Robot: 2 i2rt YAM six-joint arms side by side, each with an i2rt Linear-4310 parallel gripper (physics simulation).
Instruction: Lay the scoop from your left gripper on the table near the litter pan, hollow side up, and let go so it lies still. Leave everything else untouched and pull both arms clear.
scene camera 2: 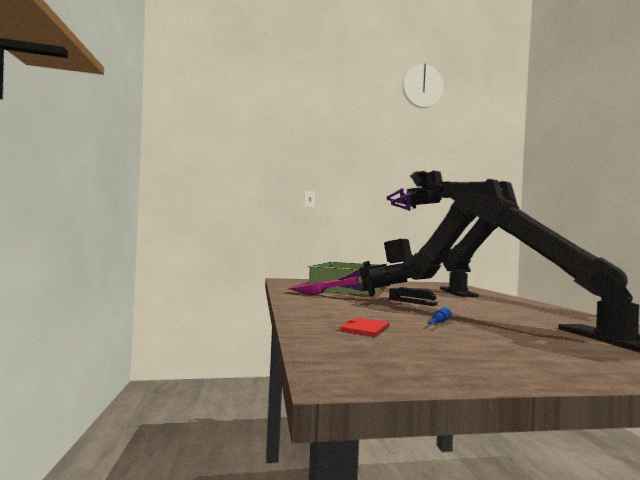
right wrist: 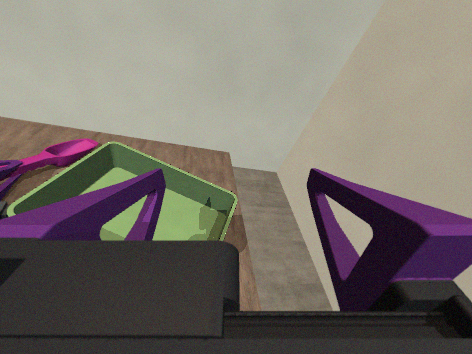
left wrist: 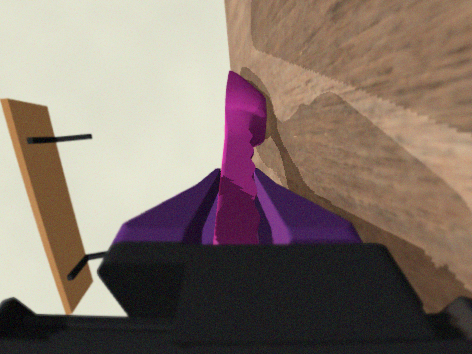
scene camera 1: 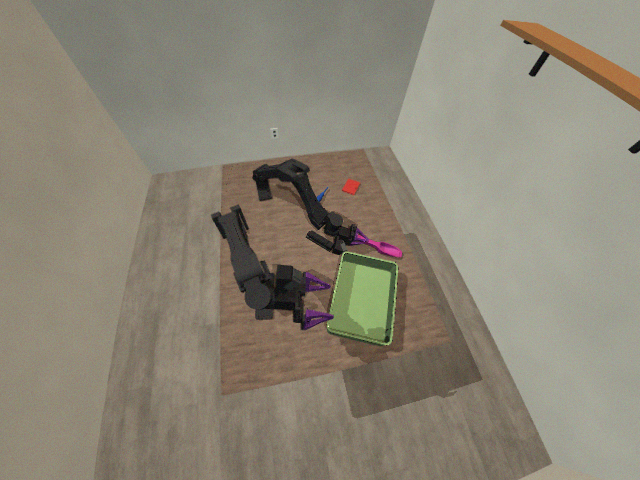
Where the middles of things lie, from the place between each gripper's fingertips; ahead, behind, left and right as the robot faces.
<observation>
My right hand is 300 mm short of the magenta scoop (left wrist: 237, 219), 310 mm to the right of it and 320 mm above it.
Right now my left hand is 5 cm short of the magenta scoop, 3 cm to the left of it and 1 cm above it.
</observation>
